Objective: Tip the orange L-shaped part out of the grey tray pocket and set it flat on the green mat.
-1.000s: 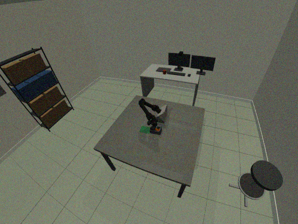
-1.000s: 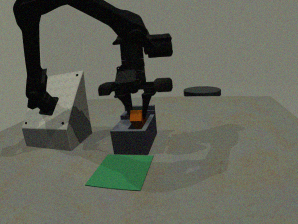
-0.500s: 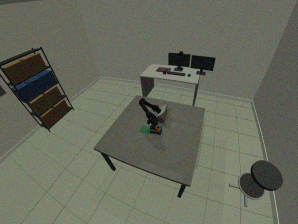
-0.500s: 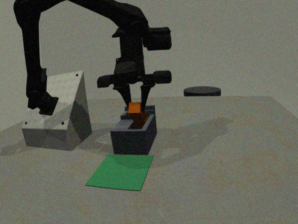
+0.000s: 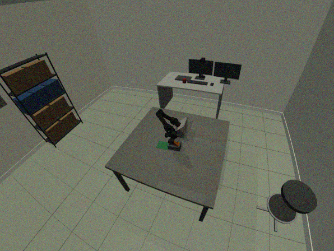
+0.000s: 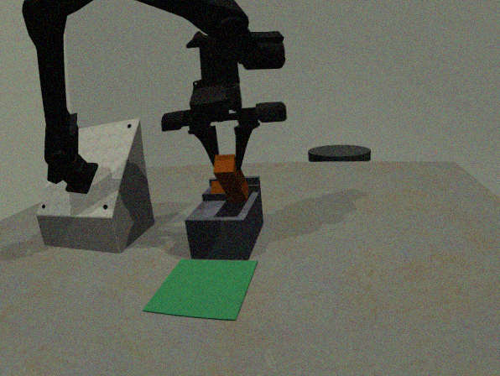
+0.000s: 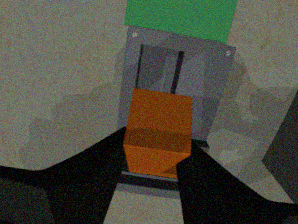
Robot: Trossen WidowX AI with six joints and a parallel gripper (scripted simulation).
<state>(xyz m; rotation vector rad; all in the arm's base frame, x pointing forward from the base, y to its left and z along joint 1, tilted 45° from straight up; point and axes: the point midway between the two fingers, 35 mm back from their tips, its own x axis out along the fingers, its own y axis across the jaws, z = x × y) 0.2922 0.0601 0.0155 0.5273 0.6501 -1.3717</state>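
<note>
Now: gripper tip 140 mm to the left of the green mat and 140 mm above it. Also, from my gripper tip: orange L-shaped part 20 mm behind, 30 mm to the left, 30 mm below.
</note>
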